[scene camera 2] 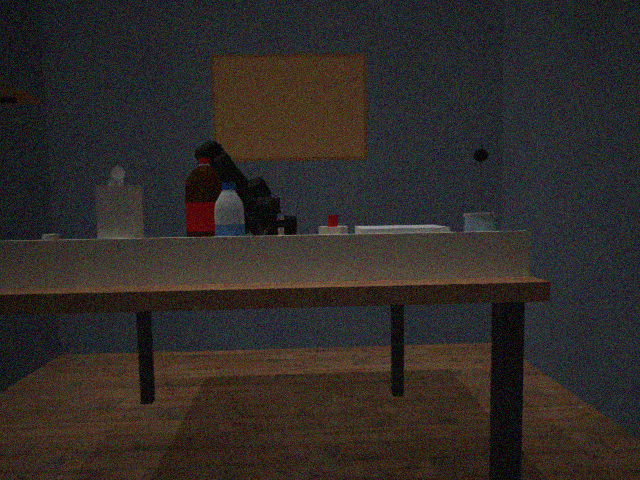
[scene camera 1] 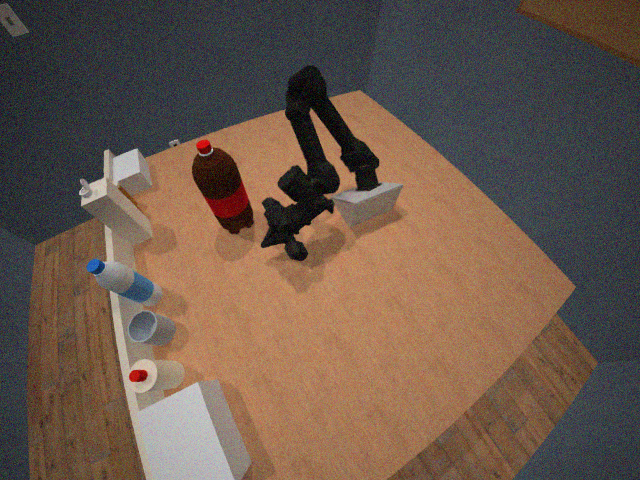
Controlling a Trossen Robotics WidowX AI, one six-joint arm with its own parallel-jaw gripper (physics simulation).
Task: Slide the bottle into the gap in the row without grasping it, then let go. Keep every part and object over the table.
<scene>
I see my gripper, a blue-capped white bottle, a large white box, a large dark brown bottle, a small white box, a grey cup and a white carton.
My gripper shows as well in scene camera 2.
</scene>
